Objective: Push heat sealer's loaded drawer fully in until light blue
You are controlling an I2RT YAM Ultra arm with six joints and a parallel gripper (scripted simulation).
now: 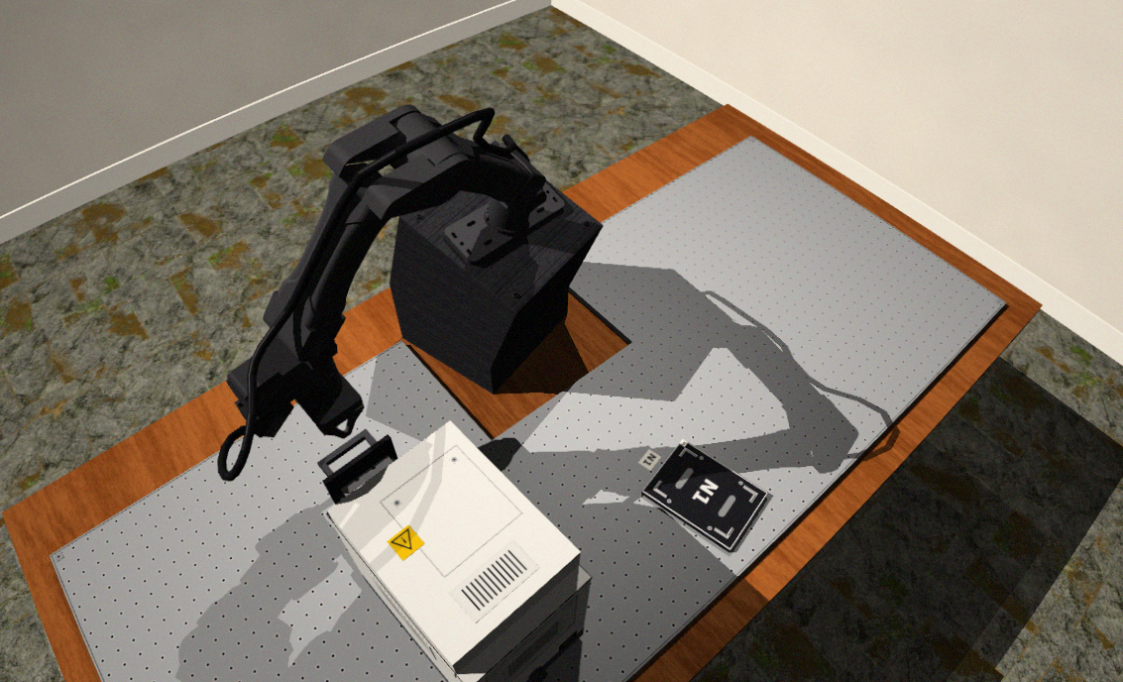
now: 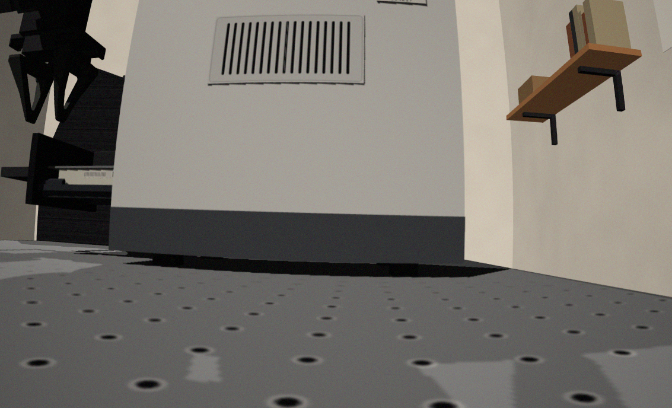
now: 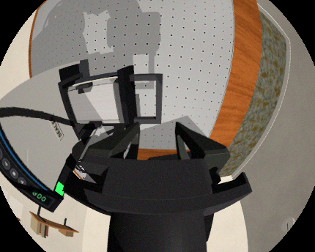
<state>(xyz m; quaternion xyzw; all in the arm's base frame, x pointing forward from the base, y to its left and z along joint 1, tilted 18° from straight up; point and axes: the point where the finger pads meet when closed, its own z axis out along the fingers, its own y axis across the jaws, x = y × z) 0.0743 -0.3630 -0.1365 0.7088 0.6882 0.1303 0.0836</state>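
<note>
Right now the sealer drawer is 110 mm ahead of my hand, 90 mm below it and 10 mm to the right of it.
</note>
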